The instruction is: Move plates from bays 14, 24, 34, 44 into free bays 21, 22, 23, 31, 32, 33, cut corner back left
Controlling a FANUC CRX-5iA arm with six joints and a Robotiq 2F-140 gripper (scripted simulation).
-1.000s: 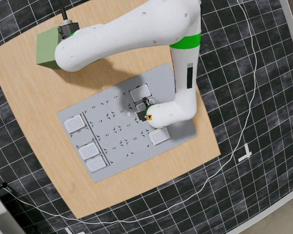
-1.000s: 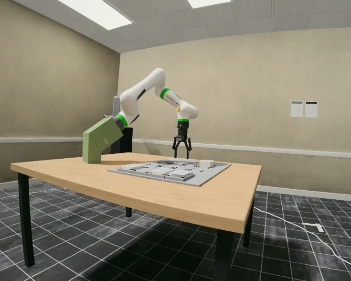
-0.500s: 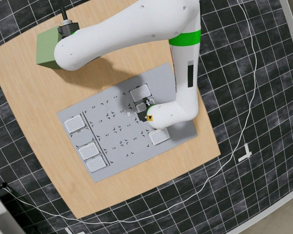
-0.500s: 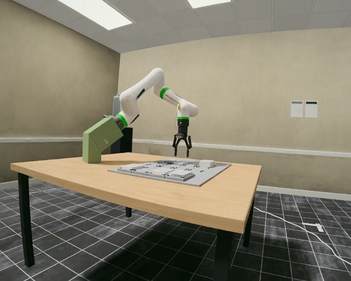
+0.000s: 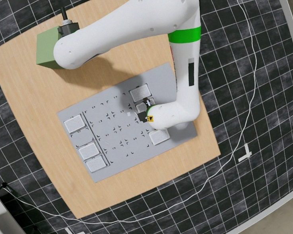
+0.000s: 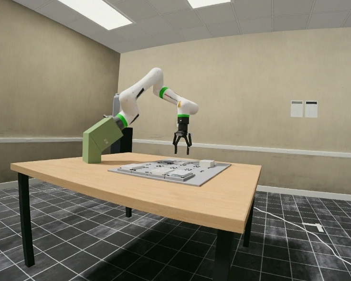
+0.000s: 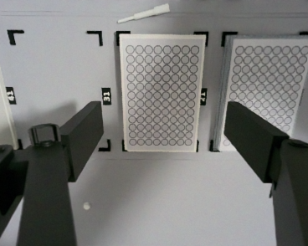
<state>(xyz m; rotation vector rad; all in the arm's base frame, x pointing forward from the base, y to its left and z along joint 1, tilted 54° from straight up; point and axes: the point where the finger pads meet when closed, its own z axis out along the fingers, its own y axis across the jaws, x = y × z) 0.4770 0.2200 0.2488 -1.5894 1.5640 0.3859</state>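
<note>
Now: the sealed plate 11 cm behind my hand, 2 cm to the right of it and 9 cm below it. Also, from my hand: white block 21 cm ahead, 4 cm to the left, 7 cm below.
</note>
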